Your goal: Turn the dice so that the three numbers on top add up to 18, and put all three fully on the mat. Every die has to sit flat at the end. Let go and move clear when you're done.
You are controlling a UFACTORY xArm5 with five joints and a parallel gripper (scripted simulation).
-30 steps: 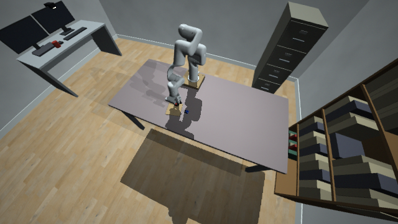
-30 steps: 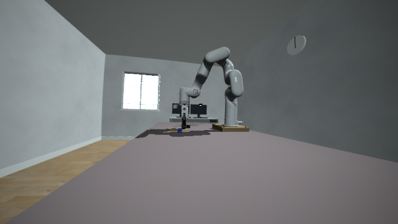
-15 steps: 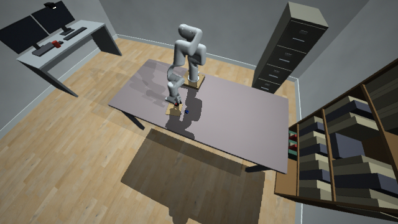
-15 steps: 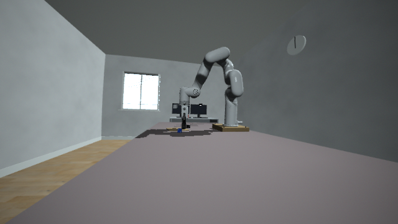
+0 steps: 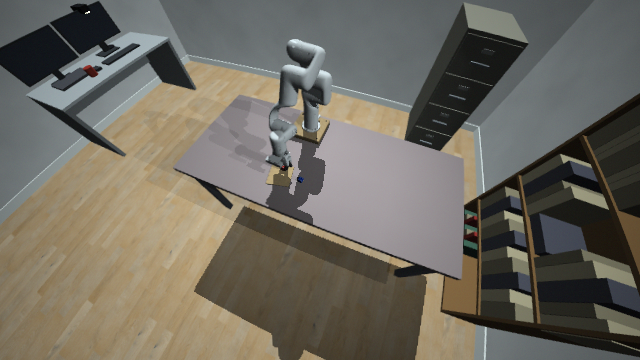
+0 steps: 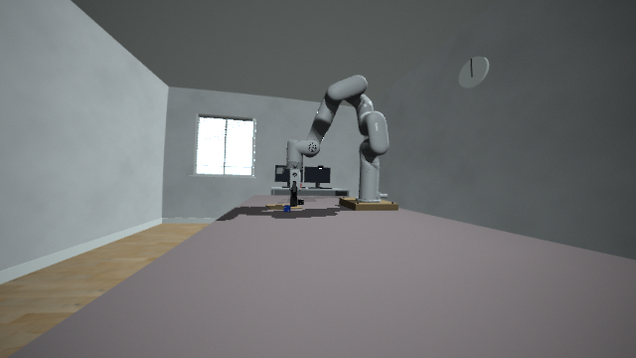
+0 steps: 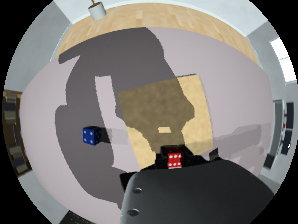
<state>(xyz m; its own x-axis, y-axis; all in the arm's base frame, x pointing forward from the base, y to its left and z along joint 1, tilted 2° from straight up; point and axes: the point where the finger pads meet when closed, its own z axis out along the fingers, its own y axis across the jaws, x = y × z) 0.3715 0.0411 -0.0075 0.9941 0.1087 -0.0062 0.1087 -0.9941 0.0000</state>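
The red die lies 10 mm below my hand. The rest, counted from my hand: tan mat 50 mm ahead, 30 mm below; black die 110 mm to the right, 30 mm behind, 20 mm below; blue die 130 mm to the left, 20 mm below, 10 mm ahead.
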